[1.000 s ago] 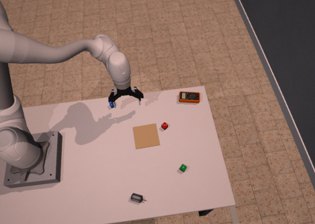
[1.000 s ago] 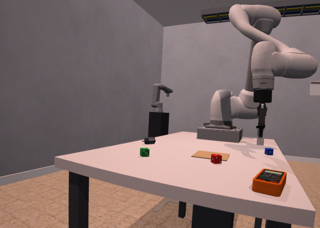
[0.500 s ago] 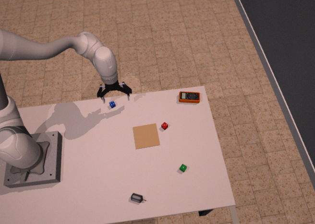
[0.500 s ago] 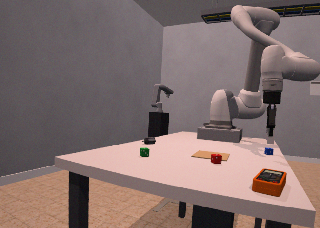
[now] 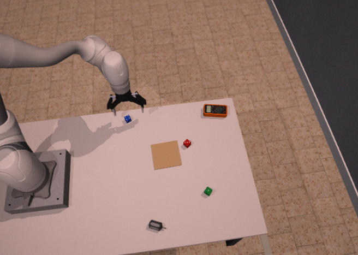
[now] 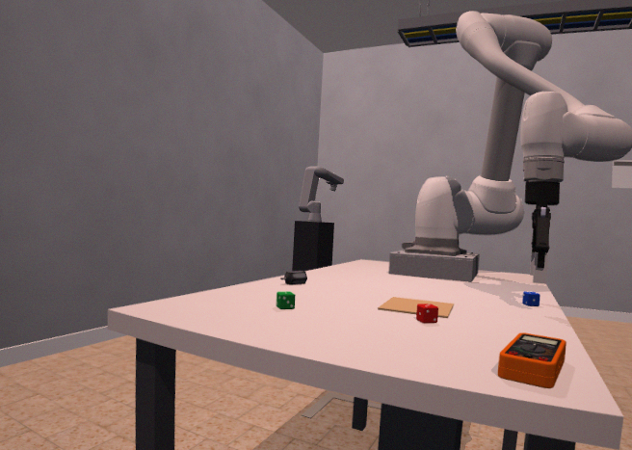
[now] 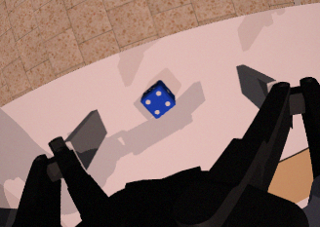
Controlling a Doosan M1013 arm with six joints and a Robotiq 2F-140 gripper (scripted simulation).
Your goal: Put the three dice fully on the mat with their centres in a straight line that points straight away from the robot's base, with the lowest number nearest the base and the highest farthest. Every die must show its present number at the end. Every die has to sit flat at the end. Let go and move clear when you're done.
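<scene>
My hand is 420 mm to the left of the green die, 410 mm short of it and 60 mm above it. From my hand the other things lie so: red die: 310 mm ahead, 160 mm to the right, 60 mm below; tan mat: 220 mm to the right, 200 mm ahead, 70 mm below; blue die: 60 mm below, 10 mm to the right, 10 mm behind.
</scene>
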